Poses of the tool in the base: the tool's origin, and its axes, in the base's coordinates. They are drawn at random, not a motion.
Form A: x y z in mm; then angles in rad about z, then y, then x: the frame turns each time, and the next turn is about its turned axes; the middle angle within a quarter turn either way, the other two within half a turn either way.
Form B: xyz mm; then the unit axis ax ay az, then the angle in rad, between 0 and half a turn. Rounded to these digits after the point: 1 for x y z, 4 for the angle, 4 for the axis.
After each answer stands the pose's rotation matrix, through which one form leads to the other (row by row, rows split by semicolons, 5 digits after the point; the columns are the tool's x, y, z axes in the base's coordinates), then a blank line. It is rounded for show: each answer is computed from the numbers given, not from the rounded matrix.
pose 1, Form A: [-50.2, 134.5, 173.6, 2.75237, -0.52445, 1.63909]
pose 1, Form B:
[-50.2, 134.5, 173.6, -0.3106, -0.6594, -0.6846, 3.0247]
-0.80086 0.48810 0.34697; 0.32847 -0.12643 0.93601; 0.50074 0.86358 -0.05907

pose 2, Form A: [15.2, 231.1, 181.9, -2.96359, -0.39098, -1.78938]
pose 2, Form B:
[15.2, 231.1, 181.9, 0.1900, -0.7548, 0.6278, 2.9486]
-0.90993 -0.40454 0.09152; -0.16370 0.14755 -0.97541; 0.38109 -0.90254 -0.20048

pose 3, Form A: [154.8, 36.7, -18.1, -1.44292, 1.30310, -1.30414]
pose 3, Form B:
[154.8, 36.7, -18.1, -0.0631, 0.9772, -0.2026, 1.5409]
0.03373 0.14272 0.98919; -0.26235 0.95631 -0.12903; -0.96438 -0.25516 0.06970

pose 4, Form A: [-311.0, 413.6, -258.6, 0.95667, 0.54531, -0.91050]
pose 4, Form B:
[-311.0, 413.6, -258.6, -0.6953, 0.0283, 0.7182, 1.5529]
0.49267 -0.73734 -0.46217; 0.69874 0.01863 0.71513; -0.51868 -0.67526 0.52439

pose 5, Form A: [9.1, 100.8, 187.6, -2.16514, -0.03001, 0.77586]
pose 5, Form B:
[9.1, 100.8, 187.6, 0.1838, -0.3791, -0.9069, 2.2322]
-0.55971 0.60318 -0.56824; -0.82814 -0.38230 0.40991; 0.03001 0.70001 0.71350

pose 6, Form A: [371.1, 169.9, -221.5, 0.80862, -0.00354, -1.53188]
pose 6, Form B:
[371.1, 169.9, -221.5, -0.8508, -0.3659, 0.3773, 1.6917]
0.69049 -0.02570 -0.72288; 0.72333 0.02942 0.68987; 0.00354 -0.99924 0.03891

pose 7, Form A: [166.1, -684.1, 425.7, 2.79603, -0.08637, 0.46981]
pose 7, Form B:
[166.1, -684.1, 425.7, 0.0824, 0.2246, 0.9710, 2.8260]
-0.93738 -0.26528 0.22572; 0.33746 -0.85217 0.39990; 0.08626 0.45103 0.88833

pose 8, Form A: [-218.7, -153.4, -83.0, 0.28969, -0.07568, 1.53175]
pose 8, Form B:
[-218.7, -153.4, -83.0, 0.9774, 0.1035, 0.1842, 1.5656]
0.95559 -0.08355 0.28261; 0.28484 0.01583 -0.95845; 0.07561 0.99638 0.03892

